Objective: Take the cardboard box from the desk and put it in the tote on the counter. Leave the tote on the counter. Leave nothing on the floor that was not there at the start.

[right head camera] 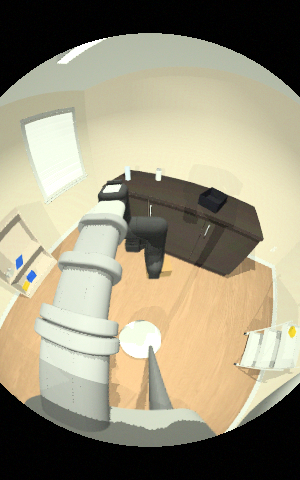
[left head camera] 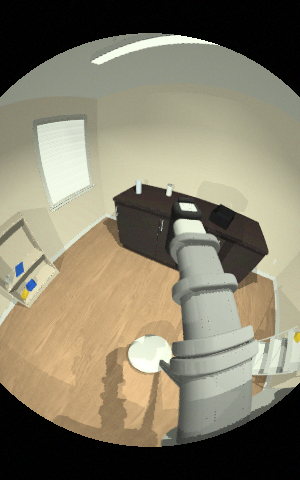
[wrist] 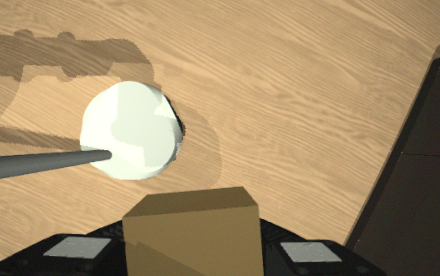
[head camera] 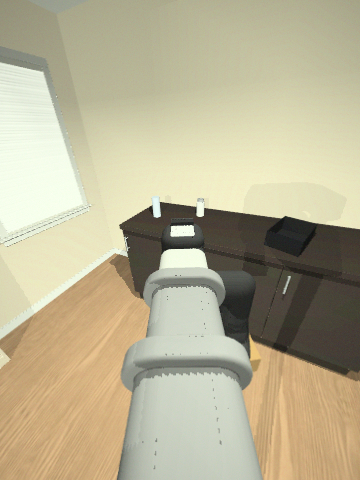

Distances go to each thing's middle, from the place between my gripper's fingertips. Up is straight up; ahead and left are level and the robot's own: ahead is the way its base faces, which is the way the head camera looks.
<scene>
I see the cardboard box (wrist: 223, 224) 30 mm above my hand and 20 mm to the right of it. The rest, counted from my hand: tote (head camera: 290, 235) 810 mm ahead, 600 mm to the right, 140 mm below.
</scene>
